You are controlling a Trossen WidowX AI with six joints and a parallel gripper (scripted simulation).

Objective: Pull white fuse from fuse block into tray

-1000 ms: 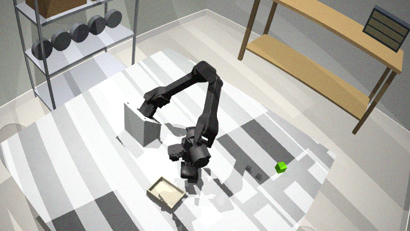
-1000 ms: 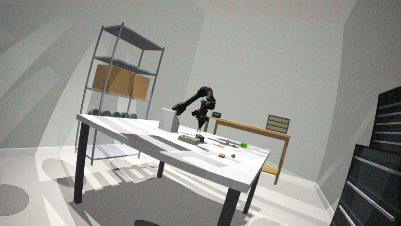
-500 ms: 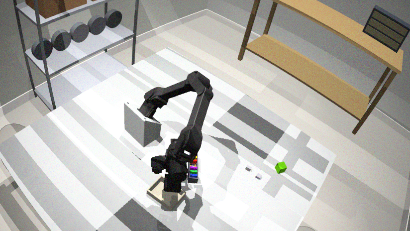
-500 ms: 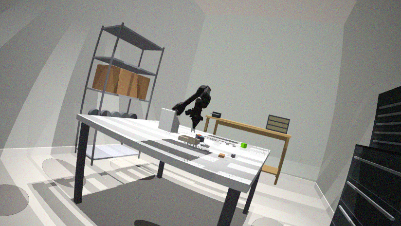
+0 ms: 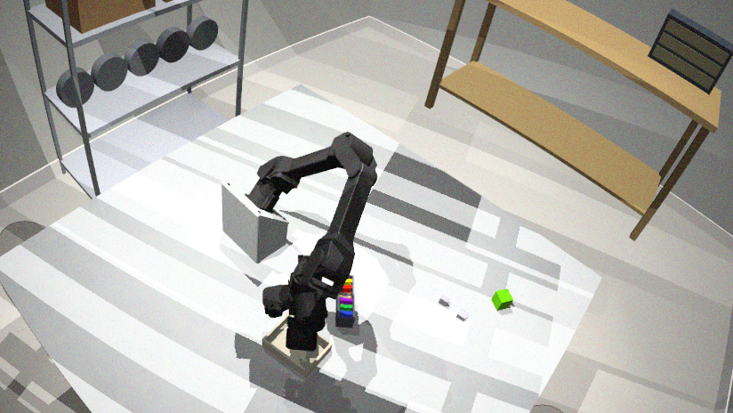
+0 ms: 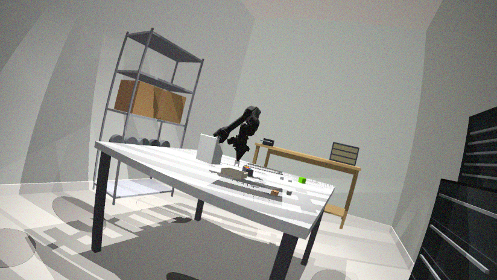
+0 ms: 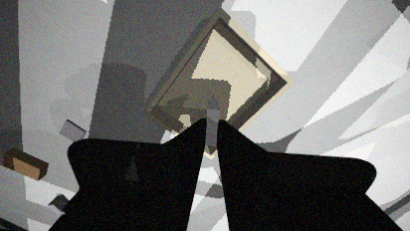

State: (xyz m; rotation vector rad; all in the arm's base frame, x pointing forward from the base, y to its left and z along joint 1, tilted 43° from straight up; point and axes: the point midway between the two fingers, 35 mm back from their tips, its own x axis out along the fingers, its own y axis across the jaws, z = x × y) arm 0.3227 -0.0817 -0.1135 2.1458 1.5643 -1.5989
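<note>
My gripper tip is 10 mm above the white fuse. Also, from my gripper tip: green fuse 160 mm to the left, 60 mm below; beige tray 80 mm below; blue fuse 10 mm ahead, 140 mm to the left, 60 mm below.
</note>
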